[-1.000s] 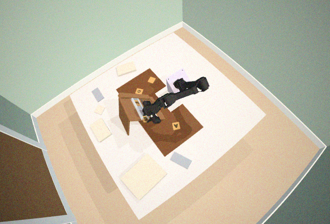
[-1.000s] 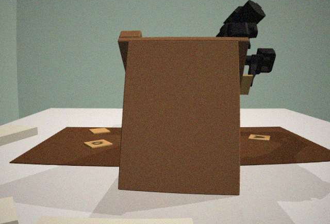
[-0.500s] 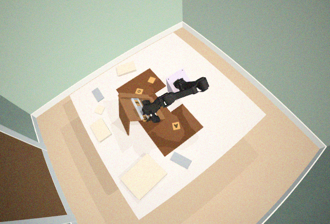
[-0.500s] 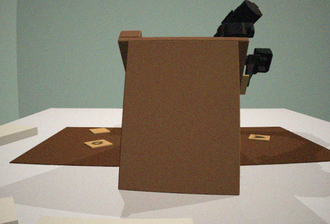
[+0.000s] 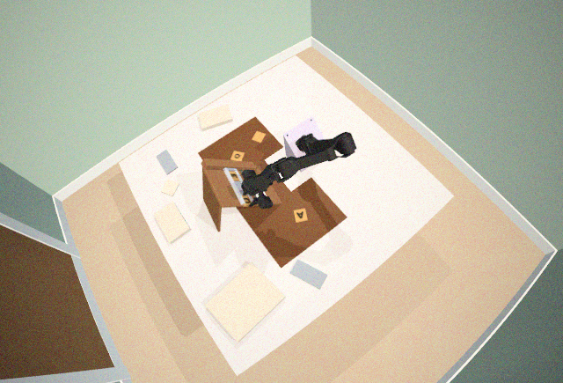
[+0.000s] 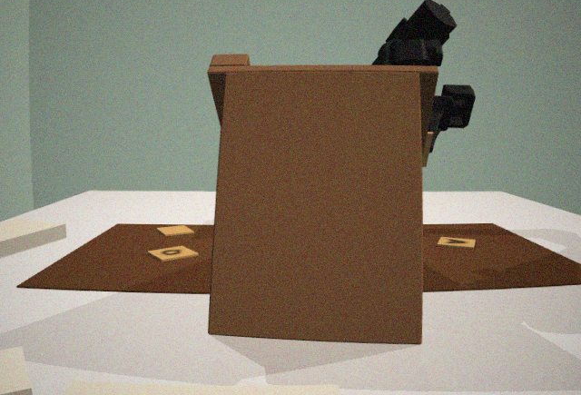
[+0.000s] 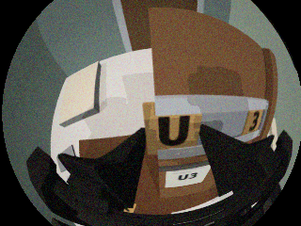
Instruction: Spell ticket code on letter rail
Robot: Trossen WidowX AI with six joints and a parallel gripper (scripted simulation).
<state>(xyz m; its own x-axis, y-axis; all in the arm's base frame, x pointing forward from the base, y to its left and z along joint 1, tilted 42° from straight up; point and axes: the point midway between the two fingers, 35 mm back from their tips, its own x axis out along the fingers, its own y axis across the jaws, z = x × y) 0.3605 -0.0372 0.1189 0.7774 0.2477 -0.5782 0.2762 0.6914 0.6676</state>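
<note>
My gripper tip is now 80 mm past the white ticket, 80 mm above it and 10 mm to the left of it. The rest, counted from my gripper tip: brown mat 190 mm behind, 170 mm below, 70 mm to the right.
</note>
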